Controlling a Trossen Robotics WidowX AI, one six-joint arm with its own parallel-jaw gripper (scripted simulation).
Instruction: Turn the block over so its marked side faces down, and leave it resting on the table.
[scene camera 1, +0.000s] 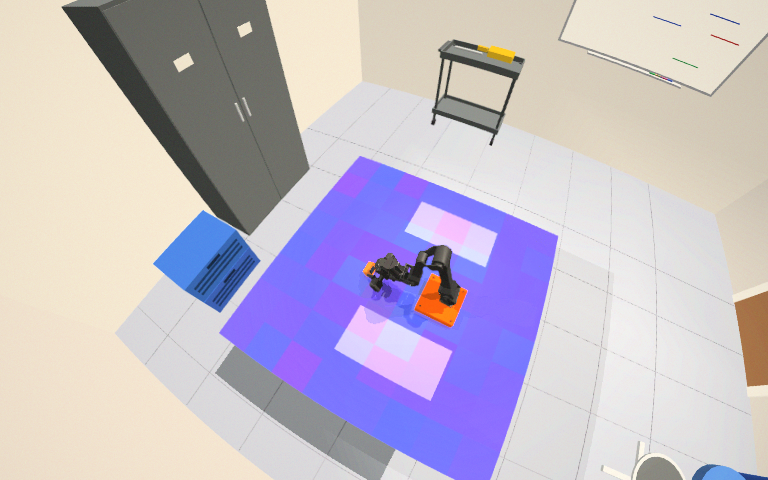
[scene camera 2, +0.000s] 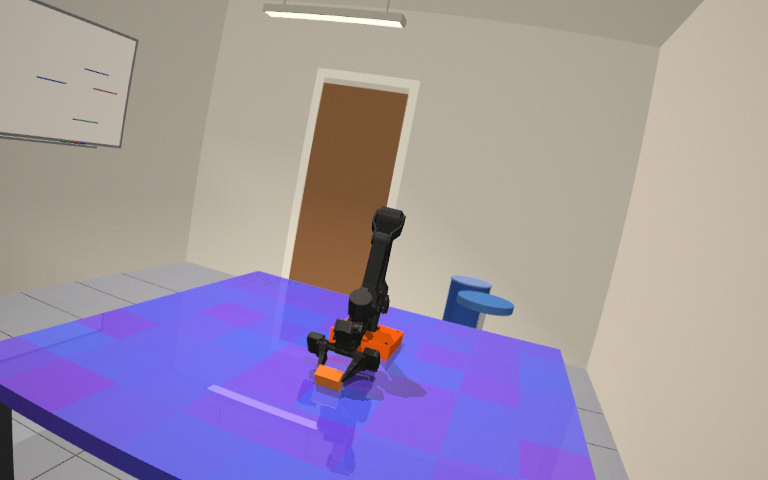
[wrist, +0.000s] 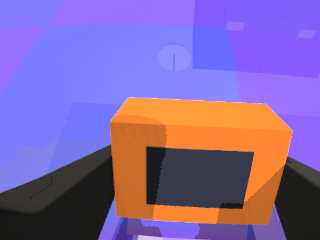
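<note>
You've got my gripper (scene camera 2: 329, 377) in the picture, and the gripper shows in the wrist view (wrist: 196, 160) too. There's also a block (wrist: 204, 162) that I can see.
</note>
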